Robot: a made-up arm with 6 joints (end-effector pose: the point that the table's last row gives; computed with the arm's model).
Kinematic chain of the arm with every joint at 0, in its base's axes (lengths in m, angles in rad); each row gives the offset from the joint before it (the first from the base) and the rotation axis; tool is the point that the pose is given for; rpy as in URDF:
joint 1: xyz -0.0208 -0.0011 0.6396 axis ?
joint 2: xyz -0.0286 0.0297 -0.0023 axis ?
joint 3: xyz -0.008 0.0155 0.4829 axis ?
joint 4: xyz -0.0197 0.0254 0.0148 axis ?
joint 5: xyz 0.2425 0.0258 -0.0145 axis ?
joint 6: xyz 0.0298 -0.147 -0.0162 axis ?
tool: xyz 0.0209 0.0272 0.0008 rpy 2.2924 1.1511 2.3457
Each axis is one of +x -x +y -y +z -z.
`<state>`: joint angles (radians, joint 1 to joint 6).
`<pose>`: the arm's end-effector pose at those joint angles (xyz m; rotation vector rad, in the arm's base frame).
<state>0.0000 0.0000 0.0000 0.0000 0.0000 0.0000</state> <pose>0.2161 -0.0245 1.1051 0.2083 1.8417 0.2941</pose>
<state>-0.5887 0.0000 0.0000 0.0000 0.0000 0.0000</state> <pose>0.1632 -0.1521 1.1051 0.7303 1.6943 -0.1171</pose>
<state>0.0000 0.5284 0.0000 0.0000 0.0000 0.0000</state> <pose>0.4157 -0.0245 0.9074 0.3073 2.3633 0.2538</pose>
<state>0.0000 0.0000 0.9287 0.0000 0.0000 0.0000</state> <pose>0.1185 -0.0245 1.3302 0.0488 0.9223 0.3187</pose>
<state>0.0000 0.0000 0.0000 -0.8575 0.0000 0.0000</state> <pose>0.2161 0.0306 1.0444 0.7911 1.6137 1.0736</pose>
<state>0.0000 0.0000 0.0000 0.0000 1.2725 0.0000</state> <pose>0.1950 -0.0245 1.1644 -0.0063 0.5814 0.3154</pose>
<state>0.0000 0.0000 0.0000 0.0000 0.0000 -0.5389</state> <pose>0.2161 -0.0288 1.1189 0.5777 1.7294 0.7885</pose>
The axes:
joint 1: +z
joint 2: +y
joint 3: -y
joint 4: -x
joint 5: -y
joint 6: -x

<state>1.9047 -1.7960 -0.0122 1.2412 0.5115 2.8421</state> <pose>0.1982 -0.6695 0.7629 0.9316 0.4438 -1.7516</pose>
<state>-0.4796 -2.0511 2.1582 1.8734 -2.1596 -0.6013</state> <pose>-0.3865 0.2411 0.1757 0.5371 -0.9493 1.7942</pose>
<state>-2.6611 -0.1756 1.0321 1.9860 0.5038 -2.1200</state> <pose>0.1781 -0.0552 1.4054 0.9610 0.7416 -1.9322</pose>
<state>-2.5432 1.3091 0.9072 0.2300 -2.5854 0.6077</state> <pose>-0.5285 -0.3126 0.7270 -1.6367 -0.7125 -1.9605</pose>
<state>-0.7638 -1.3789 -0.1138 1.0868 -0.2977 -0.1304</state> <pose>-0.3878 0.3375 1.0008 0.5163 0.7062 -1.3751</pose>
